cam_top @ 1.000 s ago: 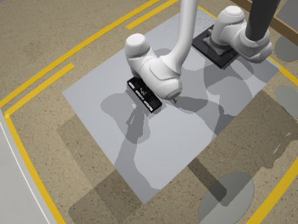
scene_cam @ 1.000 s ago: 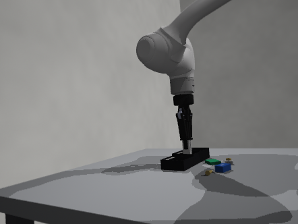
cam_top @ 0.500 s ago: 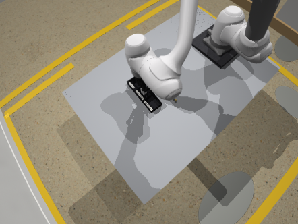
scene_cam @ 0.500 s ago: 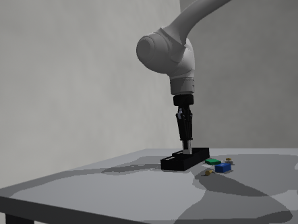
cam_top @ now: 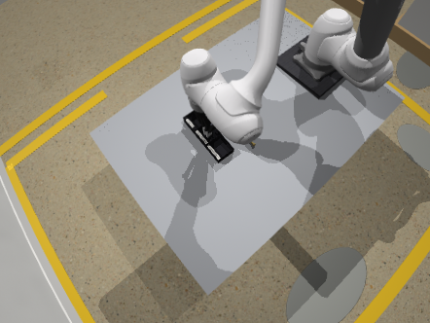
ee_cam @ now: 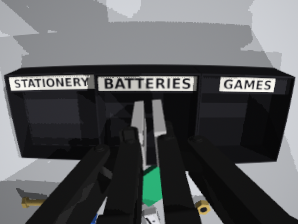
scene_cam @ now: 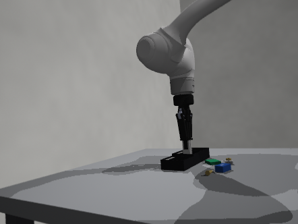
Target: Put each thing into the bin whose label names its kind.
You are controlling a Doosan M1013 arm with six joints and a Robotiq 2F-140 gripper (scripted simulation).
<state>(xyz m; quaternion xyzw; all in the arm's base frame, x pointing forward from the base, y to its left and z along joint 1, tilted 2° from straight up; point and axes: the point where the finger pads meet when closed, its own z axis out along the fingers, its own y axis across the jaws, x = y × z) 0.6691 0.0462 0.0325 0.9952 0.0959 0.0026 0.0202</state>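
Now: the black bin tray 3 cm below my hand. Also, from my hand: small white piece (15 cm behind, 4 cm below, 2 cm to the right); then flat green board (9 cm behind, 4 cm below, 2 cm to the right); then brass nut (12 cm behind, 8 cm to the right, 5 cm below).
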